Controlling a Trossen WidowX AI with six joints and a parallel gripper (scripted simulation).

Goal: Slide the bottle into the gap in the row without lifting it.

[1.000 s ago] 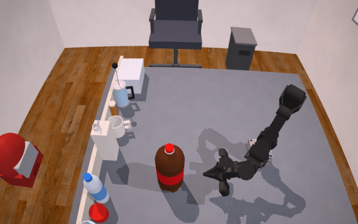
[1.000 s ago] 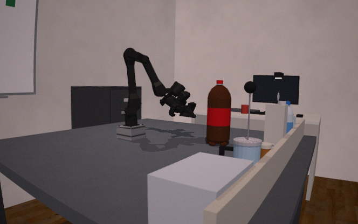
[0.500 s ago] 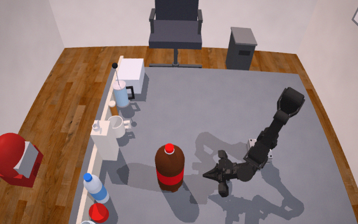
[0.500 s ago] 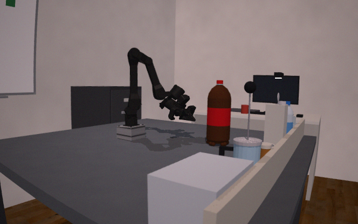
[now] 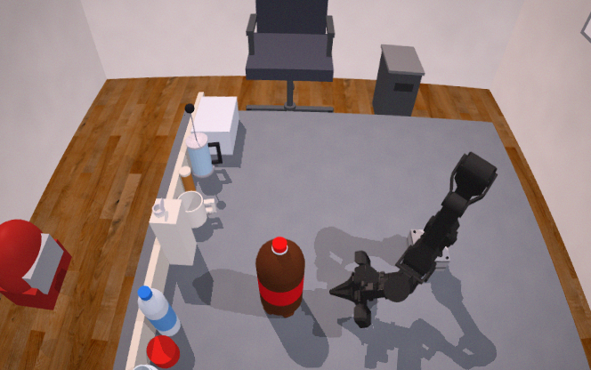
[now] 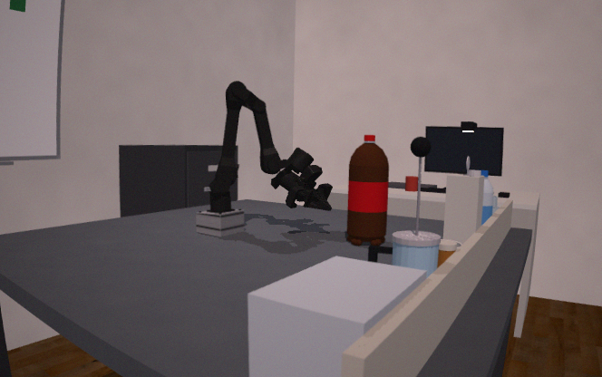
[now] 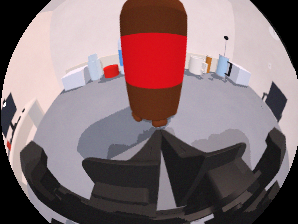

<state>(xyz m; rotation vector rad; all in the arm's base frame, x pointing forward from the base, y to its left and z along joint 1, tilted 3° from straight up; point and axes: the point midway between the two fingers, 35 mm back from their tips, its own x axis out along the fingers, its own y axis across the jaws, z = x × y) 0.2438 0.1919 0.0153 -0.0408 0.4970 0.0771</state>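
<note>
My gripper is now 150 mm short of the brown cola bottle, 50 mm below it and 10 mm to the right of it. From my hand the other things lie so: red cup 410 mm ahead, 230 mm to the left, 70 mm below; then white mug 470 mm ahead, 210 mm to the right, 60 mm below; then water bottle 430 mm ahead, 150 mm to the left, 10 mm above.
</note>
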